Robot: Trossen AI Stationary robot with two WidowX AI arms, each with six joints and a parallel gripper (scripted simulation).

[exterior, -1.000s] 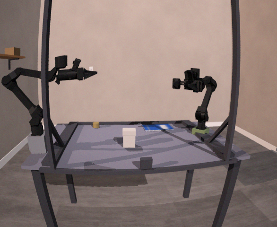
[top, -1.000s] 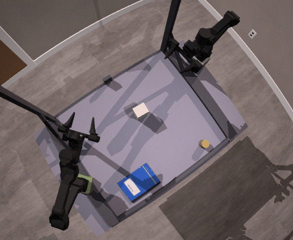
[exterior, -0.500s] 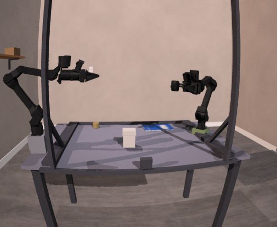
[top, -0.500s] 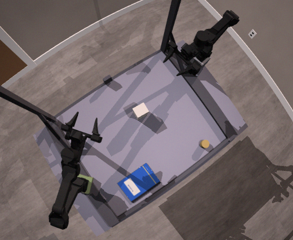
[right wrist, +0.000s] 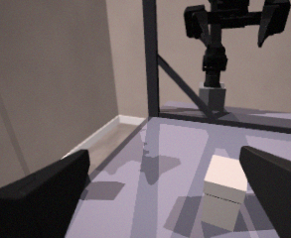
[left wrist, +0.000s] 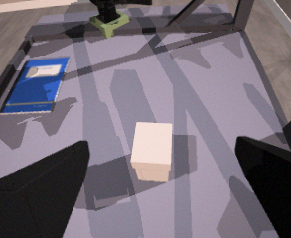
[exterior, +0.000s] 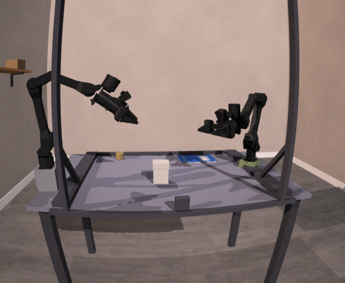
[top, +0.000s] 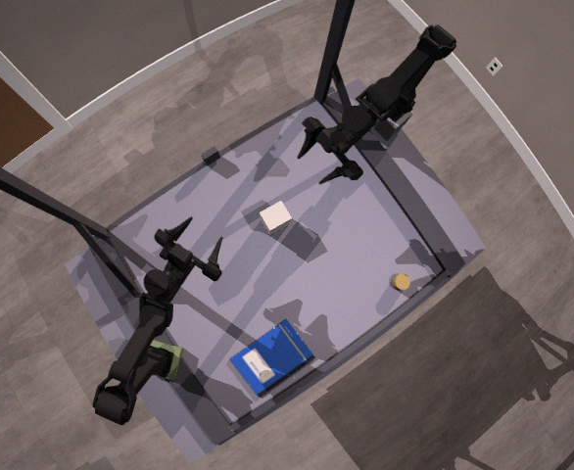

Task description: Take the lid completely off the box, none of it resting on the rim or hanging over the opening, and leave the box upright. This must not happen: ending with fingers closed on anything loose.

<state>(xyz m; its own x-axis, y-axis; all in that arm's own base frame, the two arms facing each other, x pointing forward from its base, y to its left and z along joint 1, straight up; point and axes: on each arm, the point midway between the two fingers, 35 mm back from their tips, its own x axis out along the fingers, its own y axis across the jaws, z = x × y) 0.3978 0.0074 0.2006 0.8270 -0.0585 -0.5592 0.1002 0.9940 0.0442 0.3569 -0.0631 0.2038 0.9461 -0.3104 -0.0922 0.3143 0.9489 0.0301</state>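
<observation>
My right gripper is now 80 mm short of the white box, 200 mm to the right of it and 190 mm above it.
</observation>
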